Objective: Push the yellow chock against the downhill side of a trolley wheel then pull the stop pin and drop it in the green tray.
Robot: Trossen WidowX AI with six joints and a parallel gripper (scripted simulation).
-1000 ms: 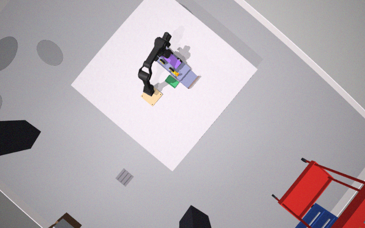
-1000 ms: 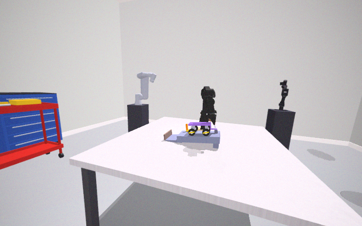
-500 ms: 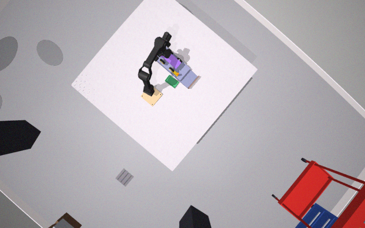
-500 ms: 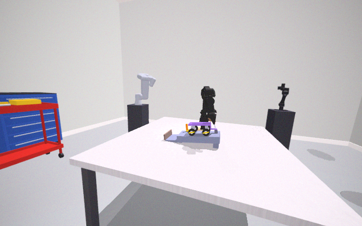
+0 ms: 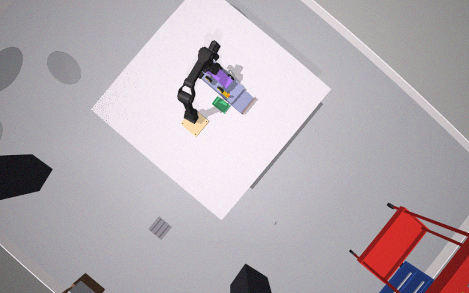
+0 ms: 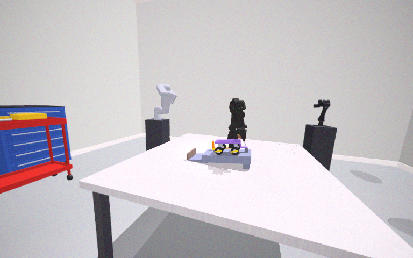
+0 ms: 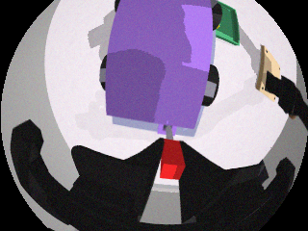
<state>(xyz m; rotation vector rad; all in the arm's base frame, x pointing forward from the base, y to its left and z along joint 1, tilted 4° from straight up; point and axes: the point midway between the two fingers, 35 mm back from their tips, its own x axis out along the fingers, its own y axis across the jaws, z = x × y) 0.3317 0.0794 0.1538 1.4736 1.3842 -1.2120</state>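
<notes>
Now: gripper tip 200 mm to the left of the green tray, 170 mm above it and 120 mm past it. From my gripper tip the other things lie so: stop pin: right at my gripper tip; then purple trolley: 110 mm to the right, 50 mm below, 10 mm ahead; then blue-grey ramp: 110 mm to the right, 110 mm below, 10 mm ahead.
</notes>
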